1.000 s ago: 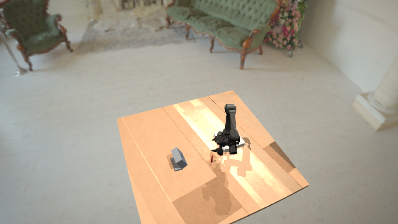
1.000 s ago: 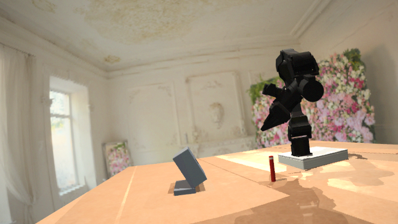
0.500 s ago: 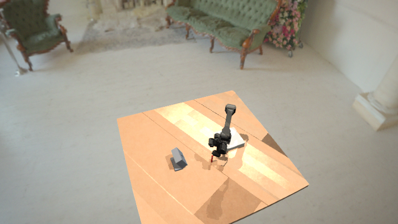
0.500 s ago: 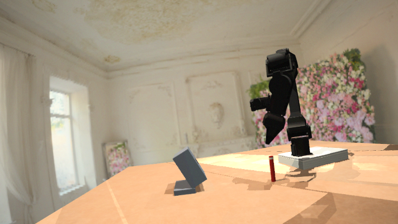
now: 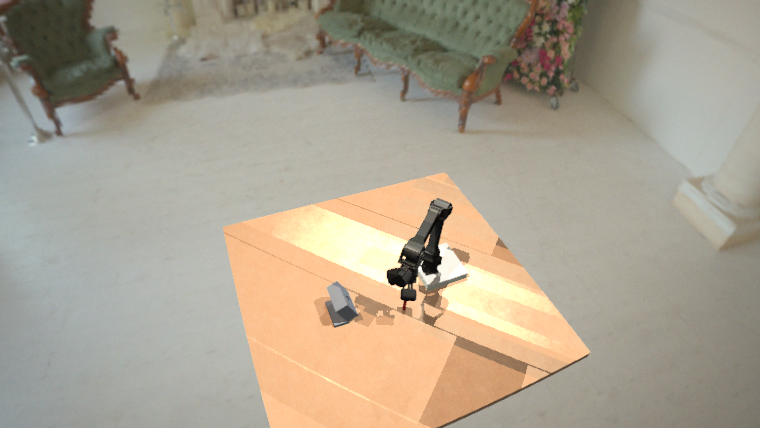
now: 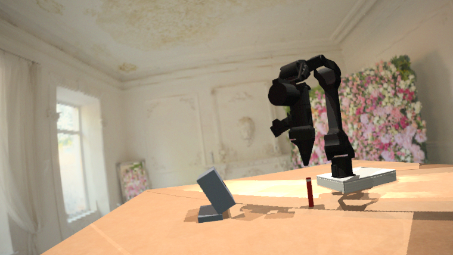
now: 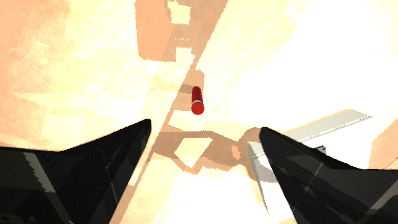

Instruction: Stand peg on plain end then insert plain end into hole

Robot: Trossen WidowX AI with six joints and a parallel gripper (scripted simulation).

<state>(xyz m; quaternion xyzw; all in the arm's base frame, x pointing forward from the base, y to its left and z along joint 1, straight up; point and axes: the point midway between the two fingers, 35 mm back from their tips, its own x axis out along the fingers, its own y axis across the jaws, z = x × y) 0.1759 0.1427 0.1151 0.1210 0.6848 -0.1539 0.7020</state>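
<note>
Now: gripper tip 1 cm to the right of the red peg and 6 cm above it. Round my gripper tip: grey sloped panel: 26 cm ahead, 6 cm to the right, 4 cm below; then grey foot: 28 cm ahead, 6 cm to the right, 11 cm below.
</note>
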